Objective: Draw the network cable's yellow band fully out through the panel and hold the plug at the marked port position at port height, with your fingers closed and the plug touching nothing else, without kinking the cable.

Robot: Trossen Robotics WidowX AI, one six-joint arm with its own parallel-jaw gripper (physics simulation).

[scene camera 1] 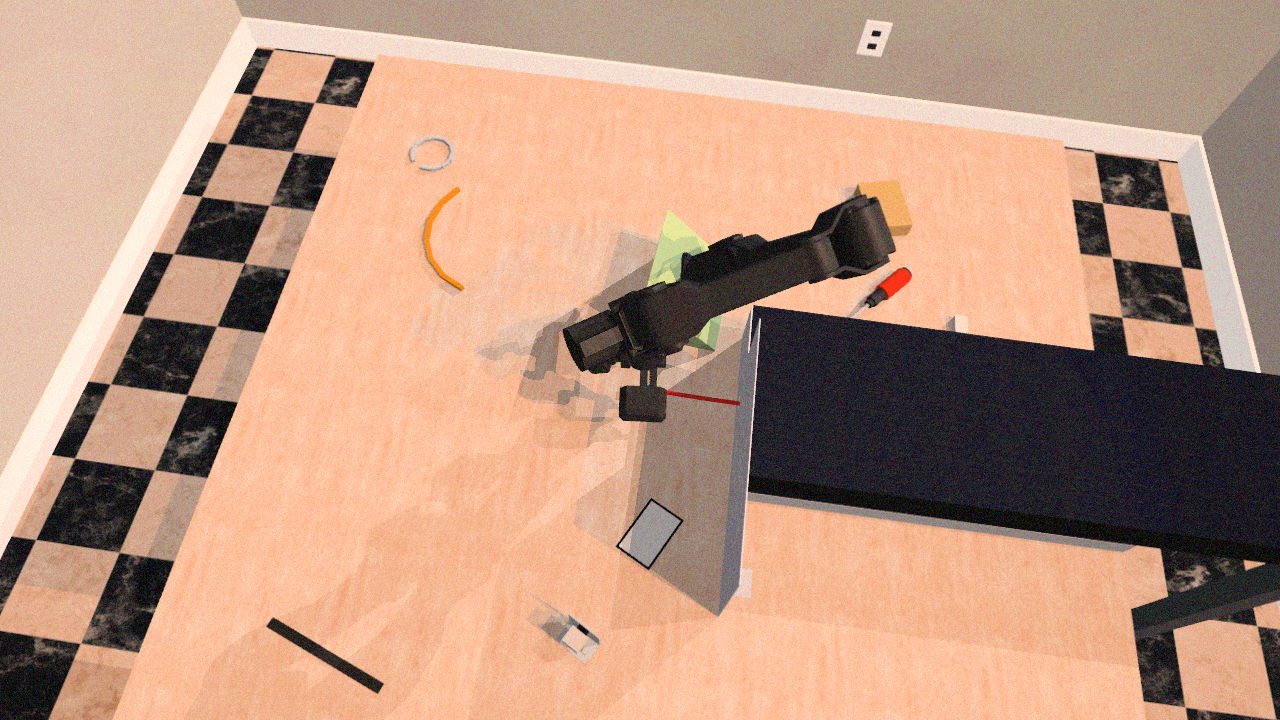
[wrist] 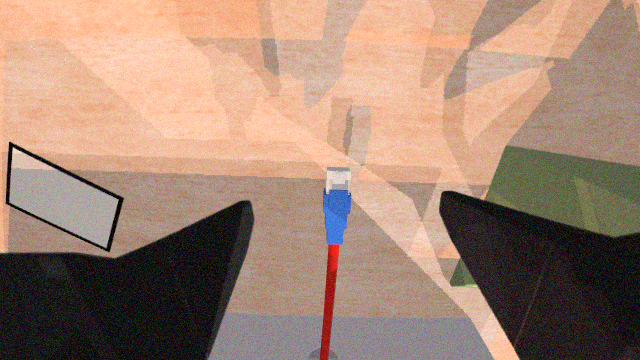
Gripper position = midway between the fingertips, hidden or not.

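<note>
My gripper (scene camera 1: pixel 642 381) is visible, and the wrist view shows my gripper (wrist: pixel 345 206) too. A red screwdriver (scene camera 1: pixel 892 284) is present; the screwdriver is out of frame in the wrist view. A tan box (scene camera 1: pixel 889 193) is present; the box is out of frame in the wrist view. Also visible is a grey panel (scene camera 1: pixel 733 553). A black-outlined pale rectangle (scene camera 1: pixel 653 528) can be seen, and the wrist view likewise shows the rectangle (wrist: pixel 40 189).
</note>
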